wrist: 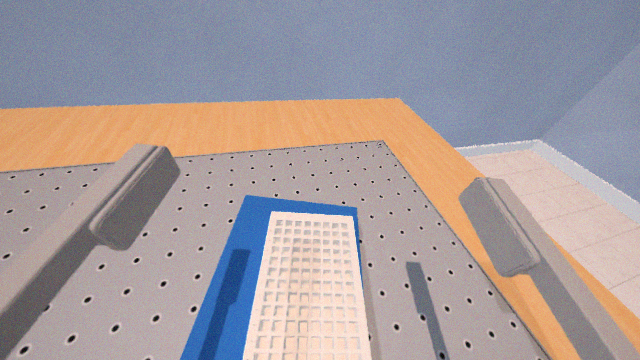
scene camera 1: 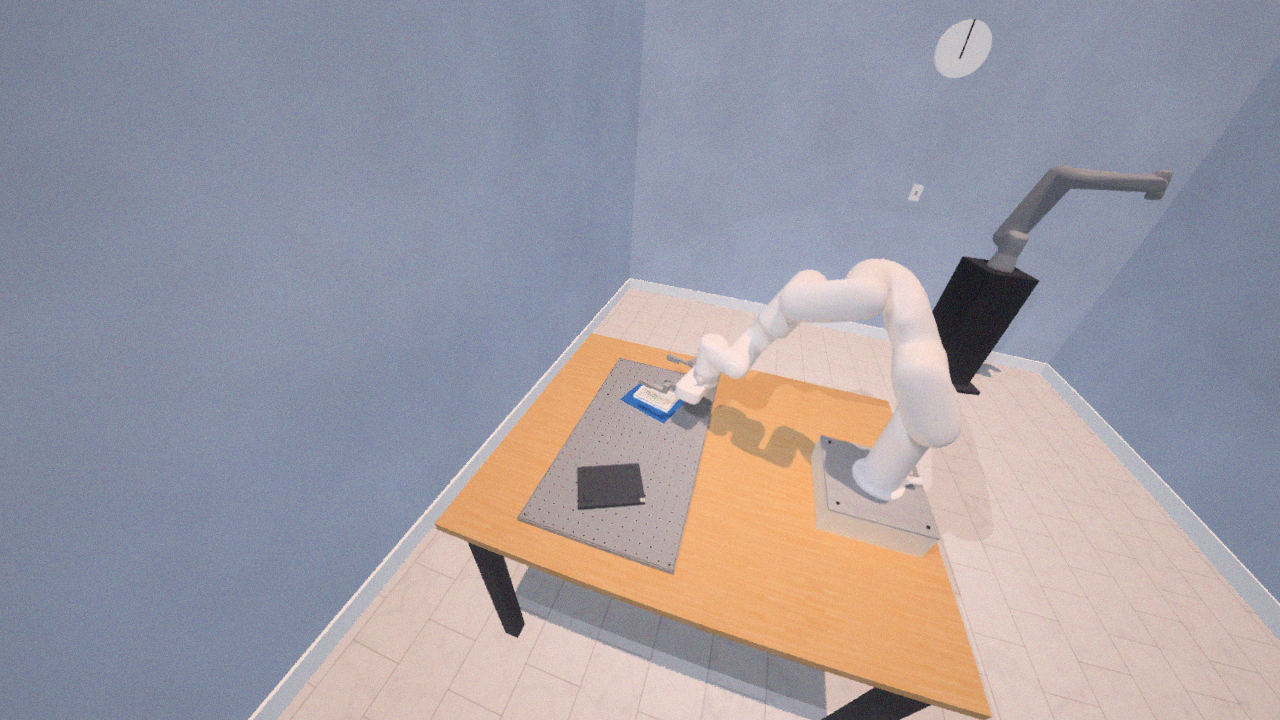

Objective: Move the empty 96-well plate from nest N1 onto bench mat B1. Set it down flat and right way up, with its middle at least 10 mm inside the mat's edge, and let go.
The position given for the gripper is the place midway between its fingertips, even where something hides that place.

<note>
In view: the gripper [scene camera 1: 654, 367], a white 96-well plate [wrist: 309, 292] and a dark nest N1 [scene camera 1: 608, 486].
The gripper also shows in the wrist view [wrist: 326, 173].
</note>
